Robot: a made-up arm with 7 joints. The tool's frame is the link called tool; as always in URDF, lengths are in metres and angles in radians.
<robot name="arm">
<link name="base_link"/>
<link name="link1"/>
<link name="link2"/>
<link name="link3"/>
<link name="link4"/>
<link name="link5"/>
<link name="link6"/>
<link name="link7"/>
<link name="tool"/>
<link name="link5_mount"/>
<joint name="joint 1" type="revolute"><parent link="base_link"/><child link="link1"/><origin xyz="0 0 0" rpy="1.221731 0 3.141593"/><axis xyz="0 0 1"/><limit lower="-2.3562" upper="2.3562" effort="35" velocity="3"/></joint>
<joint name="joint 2" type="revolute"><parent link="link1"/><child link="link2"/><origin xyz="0 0 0" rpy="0 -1.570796 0"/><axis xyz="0 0 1"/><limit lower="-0.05" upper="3.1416" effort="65" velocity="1.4"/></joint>
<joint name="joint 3" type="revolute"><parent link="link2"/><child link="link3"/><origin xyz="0 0 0" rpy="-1.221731 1.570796 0"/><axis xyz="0 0 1"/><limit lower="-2.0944" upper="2.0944" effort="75" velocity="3.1"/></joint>
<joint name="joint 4" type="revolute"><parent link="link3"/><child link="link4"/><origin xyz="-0.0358 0 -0.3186" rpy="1.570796 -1.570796 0"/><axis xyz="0 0 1"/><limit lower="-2.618" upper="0.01" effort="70" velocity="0.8"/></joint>
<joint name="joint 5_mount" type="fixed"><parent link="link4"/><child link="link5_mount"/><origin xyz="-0.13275 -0.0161 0"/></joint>
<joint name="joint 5" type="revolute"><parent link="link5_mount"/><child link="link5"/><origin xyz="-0.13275 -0.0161 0" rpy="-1.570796 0 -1.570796"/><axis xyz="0 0 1"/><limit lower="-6.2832" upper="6.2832" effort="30" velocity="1.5"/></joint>
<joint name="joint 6" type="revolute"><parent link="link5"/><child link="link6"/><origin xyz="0 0 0" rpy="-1.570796 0 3.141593"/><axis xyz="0 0 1"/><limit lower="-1.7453" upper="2.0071" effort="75" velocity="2.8"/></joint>
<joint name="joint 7" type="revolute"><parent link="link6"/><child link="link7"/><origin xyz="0 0 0" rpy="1.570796 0 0"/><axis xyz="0 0 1"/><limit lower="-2.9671" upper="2.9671" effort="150" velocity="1.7"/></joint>
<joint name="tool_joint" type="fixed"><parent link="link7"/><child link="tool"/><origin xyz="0 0 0"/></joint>
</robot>
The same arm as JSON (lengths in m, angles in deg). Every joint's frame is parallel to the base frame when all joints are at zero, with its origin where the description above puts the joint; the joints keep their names.
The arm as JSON. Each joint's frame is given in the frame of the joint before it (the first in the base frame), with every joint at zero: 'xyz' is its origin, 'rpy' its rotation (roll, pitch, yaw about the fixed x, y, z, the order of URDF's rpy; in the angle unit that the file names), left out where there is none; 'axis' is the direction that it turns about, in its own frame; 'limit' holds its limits. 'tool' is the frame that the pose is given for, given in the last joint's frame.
{"units": {"length": "m", "angle": "deg"}, "joints": [
  {"name": "joint 1", "type": "revolute", "origin": {"xyz": [0.0, 0.0, 0.0]}, "axis": [0.0, 0.9397, 0.342], "limit": {"lower": -135.0, "upper": 135.0}},
  {"name": "joint 2", "type": "revolute", "origin": {"xyz": [0.0, 0.0, 0.0]}, "axis": [1.0, 0.0, 0.0], "limit": {"lower": -2.86, "upper": 180.0}},
  {"name": "joint 3", "type": "revolute", "origin": {"xyz": [0.0, 0.0, 0.0]}, "axis": [0.0, 0.0, 1.0], "limit": {"lower": -120.0, "upper": 120.0}},
  {"name": "joint 4", "type": "revolute", "origin": {"xyz": [0.0358, 0.0, -0.3186]}, "axis": [0.0, 1.0, 0.0], "limit": {"lower": -150.0, "upper": 0.57}},
  {"name": "joint 5", "type": "revolute", "origin": {"xyz": [-0.0322, 0.0, -0.2655]}, "axis": [0.0, 0.0, 1.0], "limit": {"lower": -360.0, "upper": 360.0}},
  {"name": "joint 6", "type": "revolute", "origin": {"xyz": [0.0, 0.0, 0.0]}, "axis": [0.0, 1.0, 0.0], "limit": {"lower": -100.0, "upper": 115.0}},
  {"name": "joint 7", "type": "revolute", "origin": {"xyz": [0.0, 0.0, 0.0]}, "axis": [0.0, 0.0, 1.0], "limit": {"lower": -170.0, "upper": 170.0}}
], "tool": {"origin": {"xyz": [0.0, 0.0, 0.0], "rpy": [0.0, 0.0, 0.0]}}}

